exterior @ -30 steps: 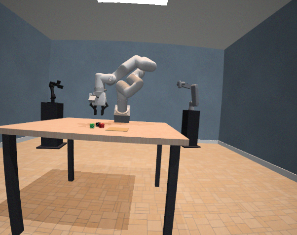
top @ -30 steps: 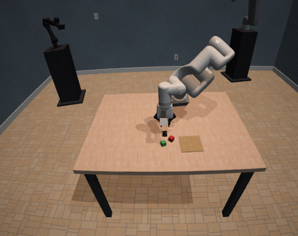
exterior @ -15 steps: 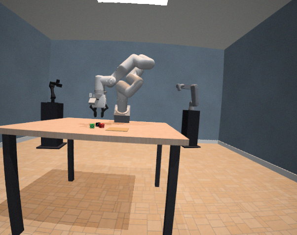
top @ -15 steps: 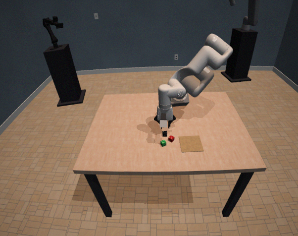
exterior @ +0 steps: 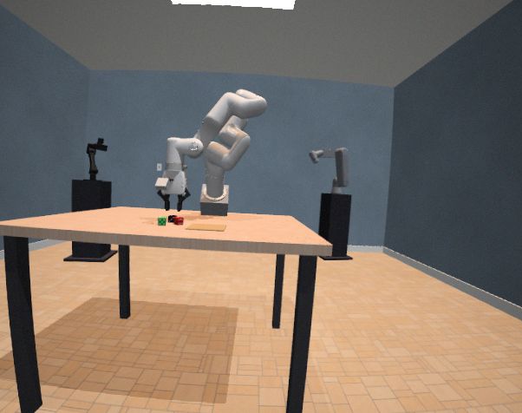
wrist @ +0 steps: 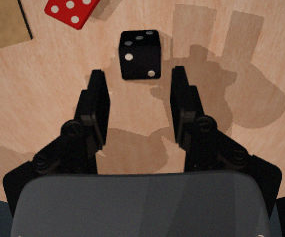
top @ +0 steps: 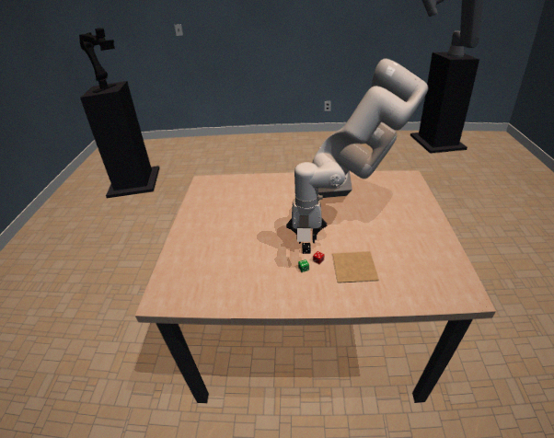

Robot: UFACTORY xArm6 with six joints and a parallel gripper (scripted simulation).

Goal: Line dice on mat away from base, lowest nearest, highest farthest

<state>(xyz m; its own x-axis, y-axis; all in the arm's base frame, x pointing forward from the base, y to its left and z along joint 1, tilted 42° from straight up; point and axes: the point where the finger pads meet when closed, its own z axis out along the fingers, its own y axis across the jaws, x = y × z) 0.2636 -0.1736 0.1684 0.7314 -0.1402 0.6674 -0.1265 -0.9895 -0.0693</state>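
My hand is 50 mm above the black die. The rest, counted from my hand: green die 90 mm ahead, 50 mm below, 30 mm to the right; tan mat 150 mm to the left, 120 mm ahead, 70 mm below; red die 60 mm ahead, 50 mm below, 30 mm to the left.
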